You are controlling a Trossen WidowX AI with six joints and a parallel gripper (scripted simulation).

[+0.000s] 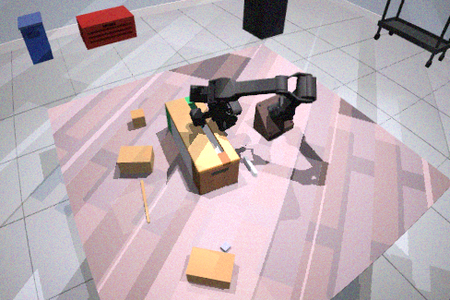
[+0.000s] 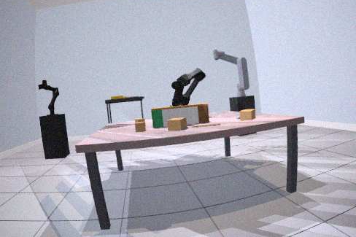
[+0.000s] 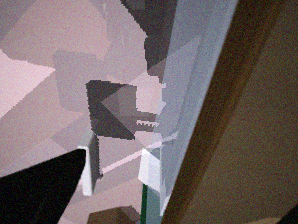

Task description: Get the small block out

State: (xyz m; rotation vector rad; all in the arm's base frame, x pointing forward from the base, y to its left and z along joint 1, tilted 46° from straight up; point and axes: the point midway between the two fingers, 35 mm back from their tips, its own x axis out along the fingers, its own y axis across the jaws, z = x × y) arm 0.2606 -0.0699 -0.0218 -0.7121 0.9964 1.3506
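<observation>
Right now the cyan block is 5 cm ahead of my gripper tip and 3 cm to the right of it. The rest, counted from my gripper tip: thin stick: 35 cm ahead, 12 cm to the left, 9 cm below; tiny grey cube: 41 cm to the left, 22 cm ahead, 8 cm below; tan cube: 25 cm to the right, 8 cm behind, 6 cm below.
</observation>
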